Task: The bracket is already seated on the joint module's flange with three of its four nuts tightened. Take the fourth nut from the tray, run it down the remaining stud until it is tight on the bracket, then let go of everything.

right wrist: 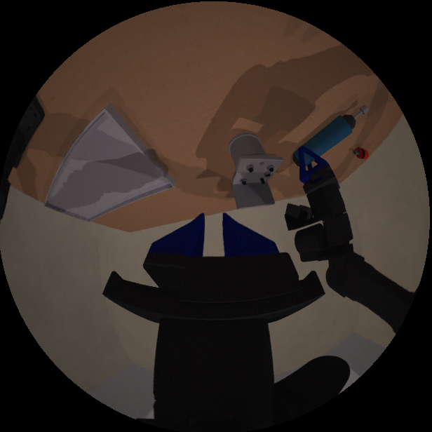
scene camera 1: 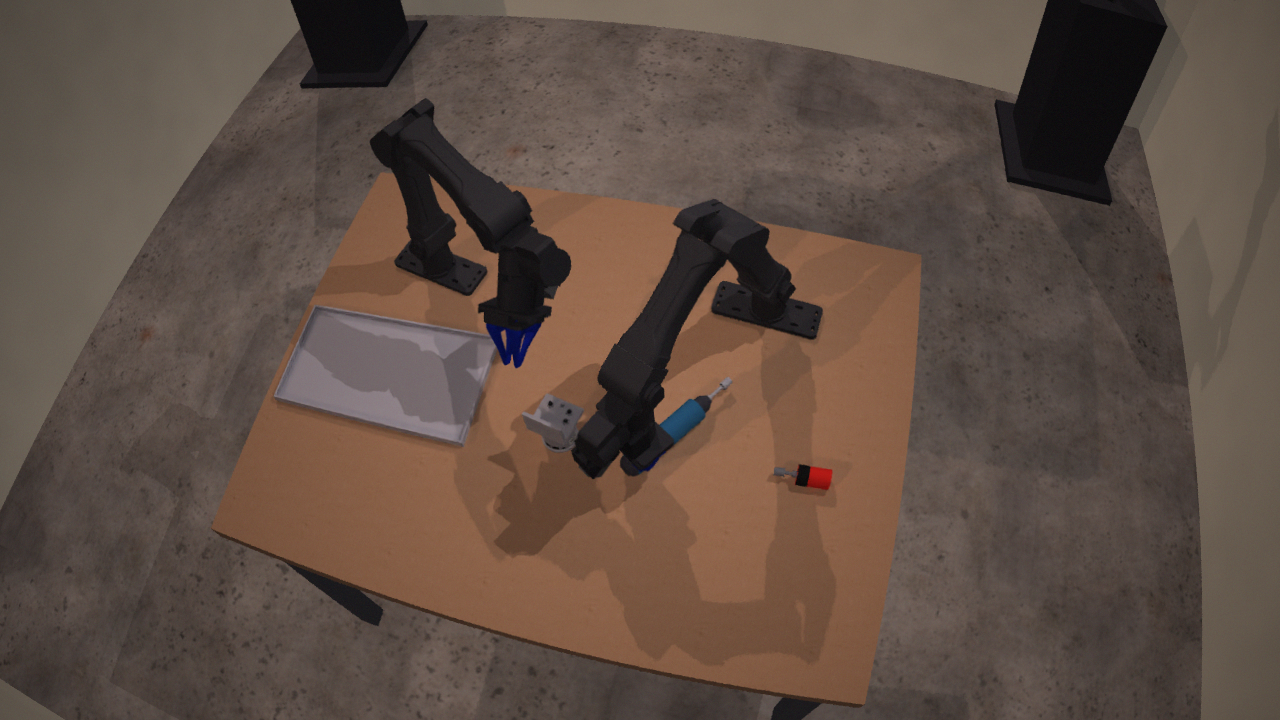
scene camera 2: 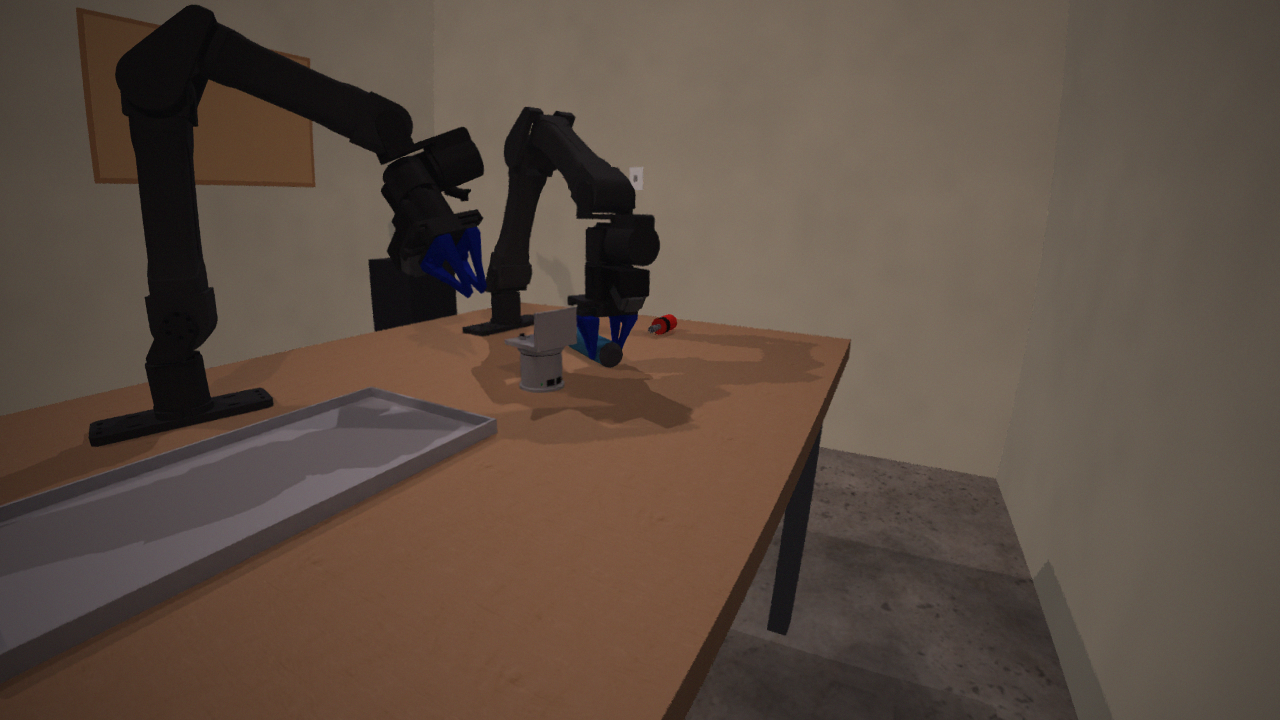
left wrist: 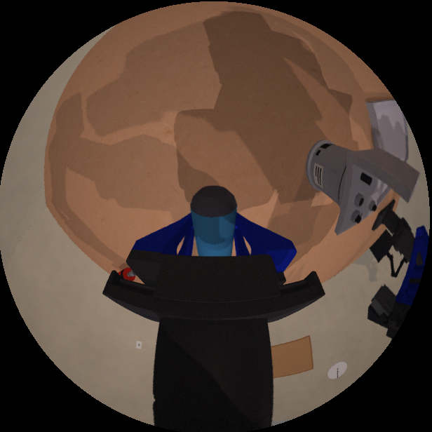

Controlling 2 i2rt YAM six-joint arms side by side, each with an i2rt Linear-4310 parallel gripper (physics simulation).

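Pixels of known places: left gripper, fingertip midpoint: (scene camera 1: pixel 641 459) (scene camera 2: pixel 604 357); right gripper, fingertip midpoint: (scene camera 1: pixel 512 365) (scene camera 2: pixel 477 293); left arm's base at its link origin: (scene camera 1: pixel 767 311) (scene camera 2: pixel 506 326); right arm's base at its link origin: (scene camera 1: pixel 439 267) (scene camera 2: pixel 186 417).
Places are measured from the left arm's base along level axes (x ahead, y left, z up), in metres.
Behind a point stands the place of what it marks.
Note:
The grey bracket (scene camera 1: pixel 563 412) @(x 0.336, y -0.258, z 0.066 m) (scene camera 2: pixel 554 329) @(x 0.384, y -0.277, z 0.086 m) (left wrist: pixel 382 167) (right wrist: pixel 255 194) sits on the joint module (scene camera 1: pixel 559 444) @(x 0.375, y -0.255, z 0.026 m) (scene camera 2: pixel 540 368) @(x 0.368, y -0.289, z 0.033 m) (left wrist: pixel 327 167) (right wrist: pixel 246 146), with dark fastener details on its flat face. The tray (scene camera 1: pixel 443 416) @(x 0.383, y -0.479, z 0.004 m) (scene camera 2: pixel 268 501) @(x 0.388, y -0.651, z 0.004 m) (left wrist: pixel 390 125) (right wrist: pixel 107 170) stands apart from them; no nut can be made out in it. My left gripper (scene camera 2: pixel 606 347) @(x 0.353, y -0.122, z 0.010 m) (left wrist: pixel 213 217) is shut on the handle of the blue driver (scene camera 1: pixel 684 420) @(x 0.278, y -0.072, z 0.040 m) (right wrist: pixel 330 137), near its dark end cap, low at the table. My right gripper (scene camera 1: pixel 512 363) @(x 0.315, y -0.345, z 0.136 m) (scene camera 2: pixel 477 291) @(x 0.315, y -0.345, z 0.136 m) (right wrist: pixel 213 217) is shut and empty, above the table between tray and bracket.
A short red screwdriver (scene camera 1: pixel 816 477) @(x 0.312, y 0.164, z 0.033 m) (scene camera 2: pixel 664 324) @(x 0.320, y 0.133, z 0.022 m) (left wrist: pixel 128 274) (right wrist: pixel 362 153) lies beyond the blue driver. The driver's shaft and socket (scene camera 1: pixel 721 385) @(x 0.188, y -0.035, z 0.024 m) (right wrist: pixel 363 110) point away from the bracket. The bracket stands close beside my left arm's wrist in scene camera 1.

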